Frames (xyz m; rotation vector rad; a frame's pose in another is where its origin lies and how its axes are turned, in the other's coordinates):
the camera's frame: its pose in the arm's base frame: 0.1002 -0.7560 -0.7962 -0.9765 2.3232 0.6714
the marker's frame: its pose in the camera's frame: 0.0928 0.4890 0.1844 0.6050 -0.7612 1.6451
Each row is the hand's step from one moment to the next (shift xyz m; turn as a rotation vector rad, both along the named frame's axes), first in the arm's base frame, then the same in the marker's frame.
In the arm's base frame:
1: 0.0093 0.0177 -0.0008 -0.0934 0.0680 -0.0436
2: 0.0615 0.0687 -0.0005 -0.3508 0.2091 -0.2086
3: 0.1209 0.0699 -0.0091 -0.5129 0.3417 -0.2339
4: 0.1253 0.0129 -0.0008 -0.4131 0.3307 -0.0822
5: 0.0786 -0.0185 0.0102 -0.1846 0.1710 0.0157
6: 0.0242 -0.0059 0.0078 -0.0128 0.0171 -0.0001
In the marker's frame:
1: 0.0155 0.0108 0.0066 0.0913 -0.0694 -0.0457
2: 0.0555 0.0598 0.0429 0.3109 -0.3067 -0.1398
3: 0.0493 0.0919 0.0933 0.4698 -0.3871 -0.2530
4: -0.0077 0.0831 0.0943 0.4028 -0.2196 -0.2762
5: -0.0330 0.0516 0.0537 0.1881 -0.0539 -0.1590
6: -0.0116 0.0191 0.0135 0.0183 -0.0030 -0.0105

